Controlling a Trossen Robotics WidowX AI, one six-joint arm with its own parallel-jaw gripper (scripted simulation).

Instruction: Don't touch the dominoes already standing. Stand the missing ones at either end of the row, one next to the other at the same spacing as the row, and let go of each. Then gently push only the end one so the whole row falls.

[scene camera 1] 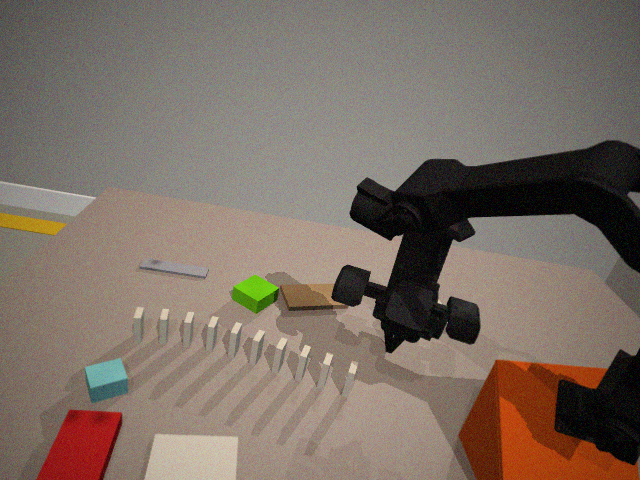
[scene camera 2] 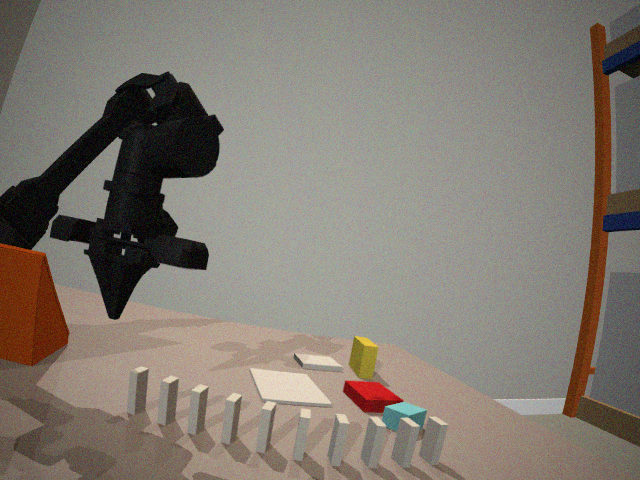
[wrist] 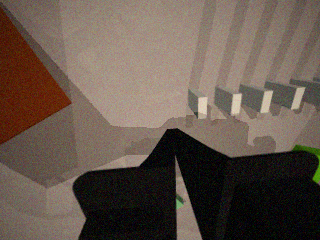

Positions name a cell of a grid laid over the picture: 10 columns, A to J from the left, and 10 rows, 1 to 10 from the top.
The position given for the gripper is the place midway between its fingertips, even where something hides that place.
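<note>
Shut and holding nothing, the gripper (scene camera 2: B7) (scene camera 1: G8) (wrist: F6) shares the scene with a domino (scene camera 2: C8) and a domino (scene camera 2: C9). A cyan block (scene camera 1: B8) (scene camera 2: G9) is visible as well, though in the wrist view the cyan block is out of frame. There is also a brown tile (scene camera 1: E7), and in scene camera 2 the brown tile is out of frame. The scene includes a green block (scene camera 1: D7) and a grey strip (scene camera 1: C6), along with a red block (scene camera 2: F9), a white slab (scene camera 2: E9) and a yellow block (scene camera 2: F8).
</note>
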